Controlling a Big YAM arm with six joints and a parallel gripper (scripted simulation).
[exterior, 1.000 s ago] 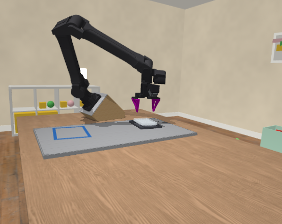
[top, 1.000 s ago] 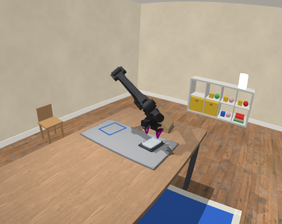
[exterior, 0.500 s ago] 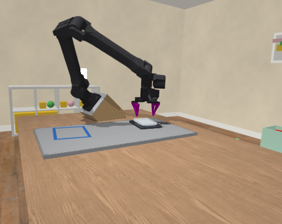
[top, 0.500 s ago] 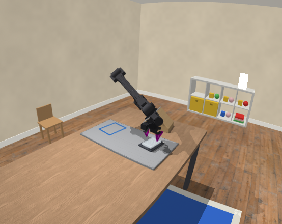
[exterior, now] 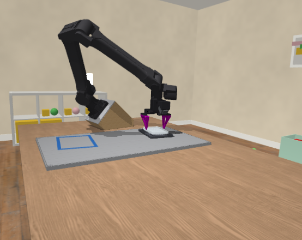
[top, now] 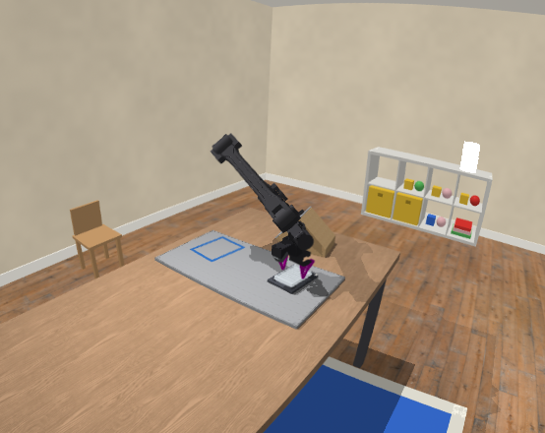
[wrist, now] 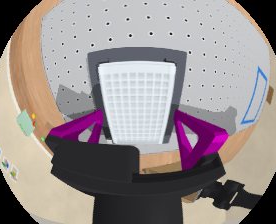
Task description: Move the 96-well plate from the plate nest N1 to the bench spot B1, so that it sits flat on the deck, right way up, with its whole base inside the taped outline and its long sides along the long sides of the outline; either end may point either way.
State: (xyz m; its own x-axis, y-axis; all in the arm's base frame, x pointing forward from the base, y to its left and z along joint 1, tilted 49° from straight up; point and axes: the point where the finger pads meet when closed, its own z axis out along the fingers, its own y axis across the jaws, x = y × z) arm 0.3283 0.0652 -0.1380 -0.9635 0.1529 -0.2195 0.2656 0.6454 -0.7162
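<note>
My hand is 20 mm above the white 96-well plate. Round my hand: dark plate nest: 30 mm below.
</note>
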